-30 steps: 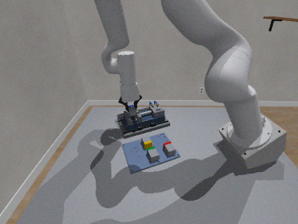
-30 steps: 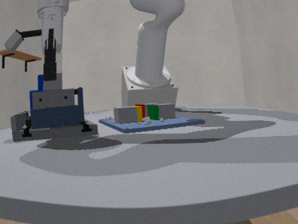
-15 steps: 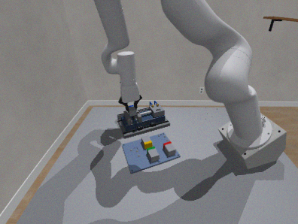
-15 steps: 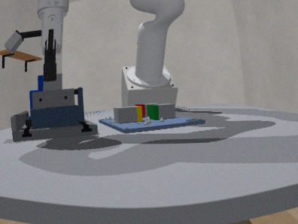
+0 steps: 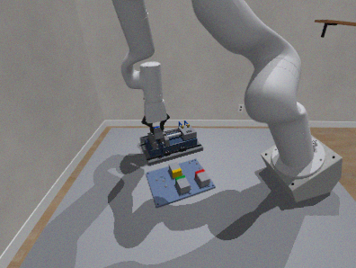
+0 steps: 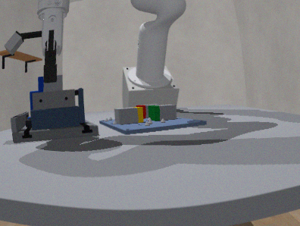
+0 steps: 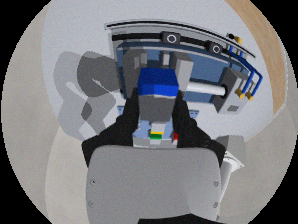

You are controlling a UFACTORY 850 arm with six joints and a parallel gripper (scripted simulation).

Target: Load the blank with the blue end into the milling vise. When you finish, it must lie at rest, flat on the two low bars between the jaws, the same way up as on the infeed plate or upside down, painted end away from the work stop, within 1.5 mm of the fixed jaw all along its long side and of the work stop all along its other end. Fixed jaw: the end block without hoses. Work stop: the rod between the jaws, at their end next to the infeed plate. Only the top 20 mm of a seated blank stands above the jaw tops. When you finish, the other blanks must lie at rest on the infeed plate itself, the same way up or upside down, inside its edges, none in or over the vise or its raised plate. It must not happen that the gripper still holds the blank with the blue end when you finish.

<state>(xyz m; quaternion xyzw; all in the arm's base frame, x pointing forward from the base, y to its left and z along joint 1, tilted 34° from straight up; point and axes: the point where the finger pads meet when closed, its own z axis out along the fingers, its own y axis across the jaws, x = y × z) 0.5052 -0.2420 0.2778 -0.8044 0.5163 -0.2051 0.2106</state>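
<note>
My gripper is now 60 mm past the milling vise, 30 mm to the left of it and 100 mm above it. The rest, counted from my hand: green-ended blank 140 mm behind, 250 mm to the left, 110 mm below; then yellow-ended blank 100 mm behind, 170 mm to the left, 110 mm below; then plate 120 mm behind, 210 mm to the left, 130 mm below.
</note>
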